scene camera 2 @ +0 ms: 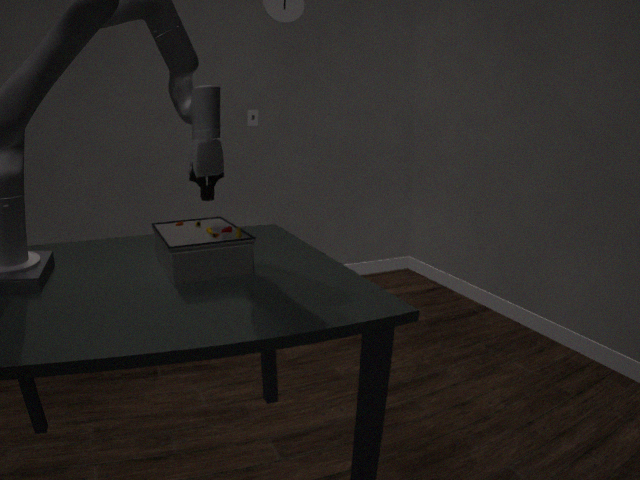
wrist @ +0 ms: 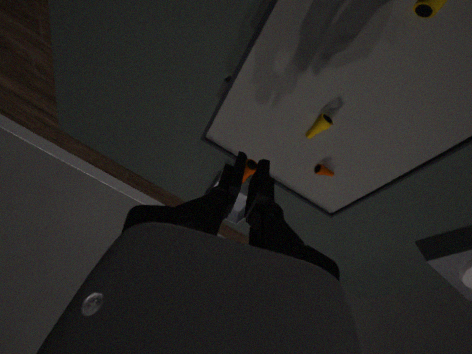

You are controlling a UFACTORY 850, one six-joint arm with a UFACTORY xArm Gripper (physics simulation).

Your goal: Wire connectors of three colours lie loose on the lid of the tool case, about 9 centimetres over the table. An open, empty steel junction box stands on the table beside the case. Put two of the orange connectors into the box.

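My gripper (scene camera 2: 207, 198) (wrist: 248, 169) is shut on an orange connector (wrist: 249, 169), held in the air above the tool case (scene camera 2: 211, 264), near the lid's edge in the wrist view. Another orange connector (scene camera 2: 179, 223) (wrist: 324, 170) lies on the pale lid (scene camera 2: 178, 236) (wrist: 390, 90). A yellow connector (scene camera 2: 197, 224) (wrist: 319, 126) lies near it. The steel junction box (wrist: 238, 206) shows in part between and behind the fingers in the wrist view, beside the case; its inside is mostly hidden. The box does not show in the scene view.
A red connector (scene camera 2: 226, 229) and a yellow connector (scene camera 2: 238, 232) lie toward the lid's right side in the scene view, with more connectors beside them. The dark table (scene camera 2: 129, 320) (wrist: 120, 95) surrounds the case. The arm's base (scene camera 2: 40, 273) stands to the left in the scene view.
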